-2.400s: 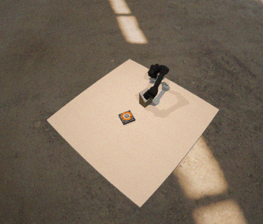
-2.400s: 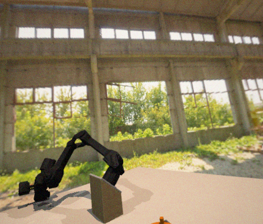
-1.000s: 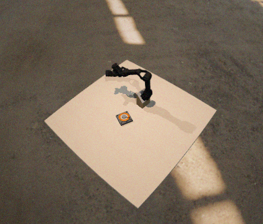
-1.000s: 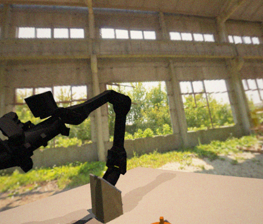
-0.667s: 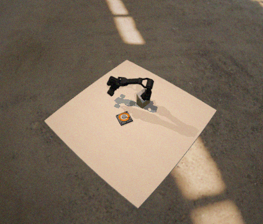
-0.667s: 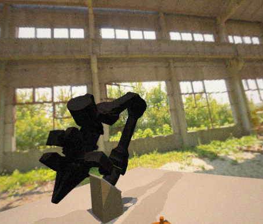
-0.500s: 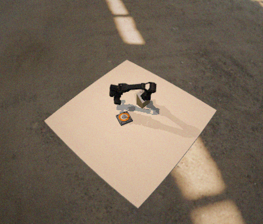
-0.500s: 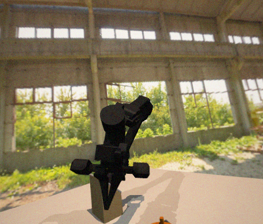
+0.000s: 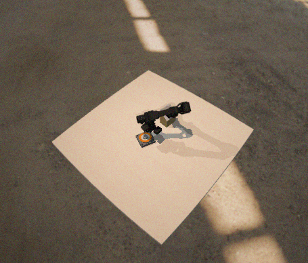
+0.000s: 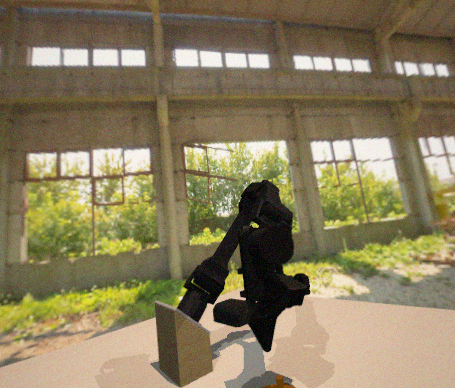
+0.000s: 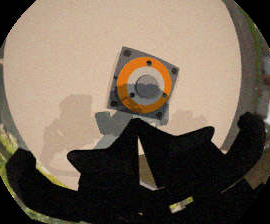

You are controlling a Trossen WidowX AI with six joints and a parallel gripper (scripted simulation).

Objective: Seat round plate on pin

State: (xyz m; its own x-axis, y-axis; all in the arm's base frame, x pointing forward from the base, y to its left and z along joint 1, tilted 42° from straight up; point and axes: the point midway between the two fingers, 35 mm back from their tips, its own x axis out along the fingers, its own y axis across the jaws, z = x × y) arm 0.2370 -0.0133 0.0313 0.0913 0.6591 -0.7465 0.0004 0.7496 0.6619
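My gripper tip is now 70 mm above the square base, 30 mm to the left of it and 30 mm short of it.
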